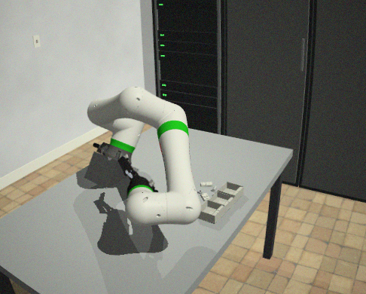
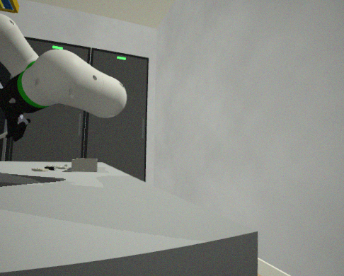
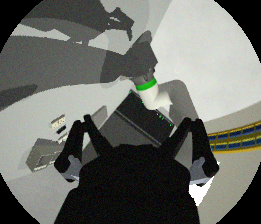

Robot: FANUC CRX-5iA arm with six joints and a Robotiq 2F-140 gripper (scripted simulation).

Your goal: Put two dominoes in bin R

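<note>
Right now the pale two-compartment bin block is 26 cm ahead of my hand, 21 cm to the left of it and 15 cm below it. The rest, counted from my hand: small dark object 16 cm below, 15 cm to the left, 15 cm ahead; then cream domino 16 cm below, 13 cm ahead, 10 cm to the left.
</note>
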